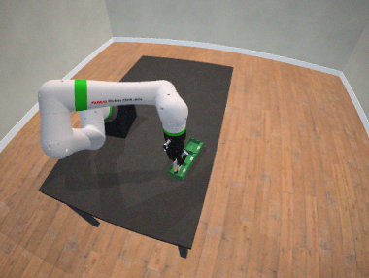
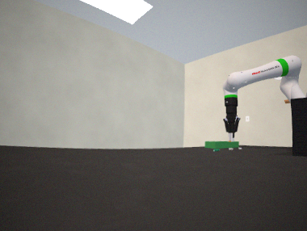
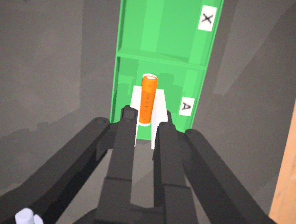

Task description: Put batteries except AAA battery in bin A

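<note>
My gripper is now 30 mm above the orange battery. Round my hand: green bin: 80 mm to the left, 40 mm below, 20 mm ahead; then black battery: 50 mm below; then white nut: 110 mm to the left, 110 mm behind, 60 mm below.
</note>
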